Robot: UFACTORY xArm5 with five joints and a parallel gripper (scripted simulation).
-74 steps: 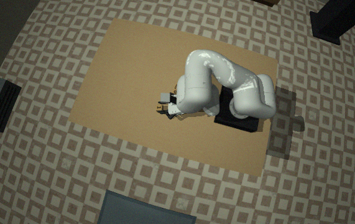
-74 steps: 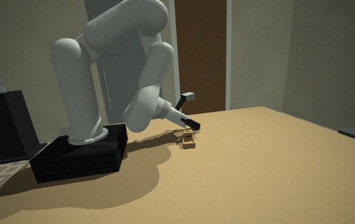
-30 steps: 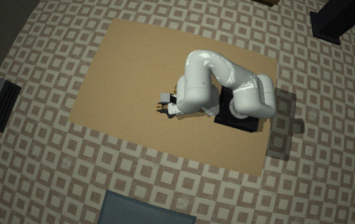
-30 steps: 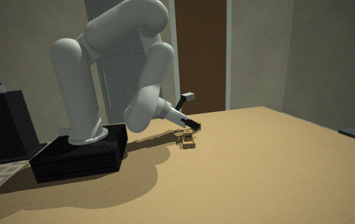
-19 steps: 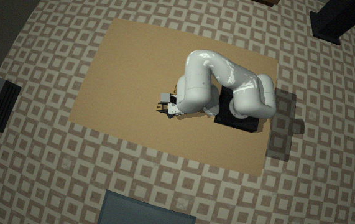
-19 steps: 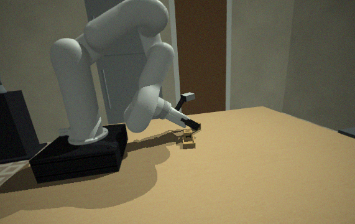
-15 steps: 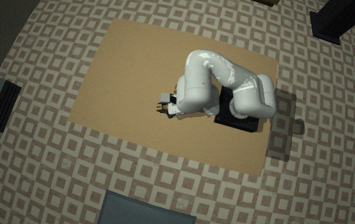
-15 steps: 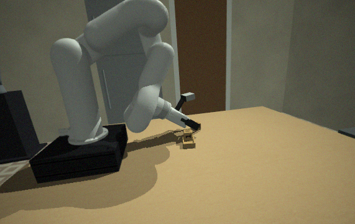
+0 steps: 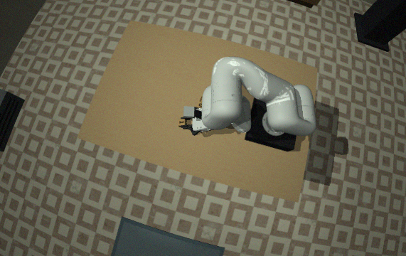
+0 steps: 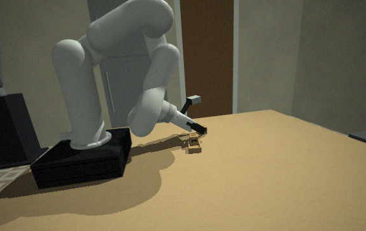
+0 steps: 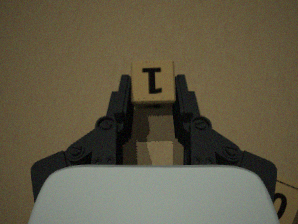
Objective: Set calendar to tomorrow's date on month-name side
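My hand is 11 cm to the left of the wooden calendar tray, 6 cm past it and 2 cm above it. From my hand the other things lie so: wooden date cube (2 cm ahead, 1 cm below).
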